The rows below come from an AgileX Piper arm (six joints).
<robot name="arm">
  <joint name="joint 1" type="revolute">
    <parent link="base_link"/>
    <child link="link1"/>
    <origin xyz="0 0 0.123"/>
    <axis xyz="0 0 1"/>
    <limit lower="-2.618" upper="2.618"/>
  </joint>
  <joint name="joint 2" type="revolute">
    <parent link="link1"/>
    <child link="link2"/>
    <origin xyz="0 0 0" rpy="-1.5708 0 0"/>
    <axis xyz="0 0 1"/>
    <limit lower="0" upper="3.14"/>
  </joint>
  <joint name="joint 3" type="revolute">
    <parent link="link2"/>
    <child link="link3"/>
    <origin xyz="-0.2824 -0.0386 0"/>
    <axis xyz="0 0 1"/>
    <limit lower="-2.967" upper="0"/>
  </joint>
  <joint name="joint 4" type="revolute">
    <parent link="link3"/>
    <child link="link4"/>
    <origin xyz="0.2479 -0.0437 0" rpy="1.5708 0 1.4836"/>
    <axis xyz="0 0 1"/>
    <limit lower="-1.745" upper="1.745"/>
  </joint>
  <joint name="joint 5" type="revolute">
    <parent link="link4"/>
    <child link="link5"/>
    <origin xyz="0 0 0" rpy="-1.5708 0 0"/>
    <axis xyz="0 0 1"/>
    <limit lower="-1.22" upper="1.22"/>
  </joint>
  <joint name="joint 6" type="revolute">
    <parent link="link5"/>
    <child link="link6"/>
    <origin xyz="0 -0.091 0" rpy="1.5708 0 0"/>
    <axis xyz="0 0 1"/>
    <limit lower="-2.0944" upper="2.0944"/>
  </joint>
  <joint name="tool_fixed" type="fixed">
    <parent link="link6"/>
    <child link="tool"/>
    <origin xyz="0 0 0"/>
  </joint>
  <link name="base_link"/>
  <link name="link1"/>
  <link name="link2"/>
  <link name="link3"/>
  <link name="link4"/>
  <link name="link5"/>
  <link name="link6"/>
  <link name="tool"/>
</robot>
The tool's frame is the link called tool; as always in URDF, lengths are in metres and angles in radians.
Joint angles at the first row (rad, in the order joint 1, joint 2, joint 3, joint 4, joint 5, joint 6):
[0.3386 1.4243 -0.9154 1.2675 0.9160 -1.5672]
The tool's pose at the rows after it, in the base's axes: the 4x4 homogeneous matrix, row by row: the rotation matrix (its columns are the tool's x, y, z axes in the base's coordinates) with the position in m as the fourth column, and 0 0 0 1 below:
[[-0.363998 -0.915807 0.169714 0.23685], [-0.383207 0.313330 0.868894 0.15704], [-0.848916 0.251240 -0.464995 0.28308], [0 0 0 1]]
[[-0.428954 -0.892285 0.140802 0.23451], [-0.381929 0.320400 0.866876 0.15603], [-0.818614 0.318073 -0.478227 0.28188], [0 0 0 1]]
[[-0.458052 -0.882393 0.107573 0.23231], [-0.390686 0.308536 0.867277 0.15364], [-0.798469 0.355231 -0.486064 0.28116], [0 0 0 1]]
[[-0.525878 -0.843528 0.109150 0.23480], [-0.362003 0.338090 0.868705 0.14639], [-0.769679 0.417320 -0.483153 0.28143], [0 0 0 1]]
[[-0.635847 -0.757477 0.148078 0.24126], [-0.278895 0.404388 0.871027 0.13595], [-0.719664 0.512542 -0.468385 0.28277], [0 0 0 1]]
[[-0.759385 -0.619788 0.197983 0.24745], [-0.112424 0.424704 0.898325 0.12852], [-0.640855 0.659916 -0.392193 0.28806], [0 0 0 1]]
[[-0.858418 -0.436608 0.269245 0.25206], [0.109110 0.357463 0.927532 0.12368], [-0.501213 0.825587 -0.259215 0.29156], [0 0 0 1]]
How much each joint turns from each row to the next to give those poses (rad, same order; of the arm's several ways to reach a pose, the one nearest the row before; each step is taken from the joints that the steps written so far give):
[0.0000 0.0000 0.0000 -0.0021 0.0117 0.0990]
[-0.0037 0.0000 0.0000 -0.0254 0.0281 0.0810]
[-0.0110 0.0000 0.0000 -0.0205 0.0400 0.0360]
[-0.0329 0.0000 0.0000 -0.0028 0.0275 0.0646]
[-0.0471 0.0000 0.0000 0.0184 0.0068 0.1107]
[-0.0428 0.0000 0.0070 0.1004 0.0140 0.1268]
[-0.0302 0.0000 0.0364 0.1871 0.0096 0.1119]

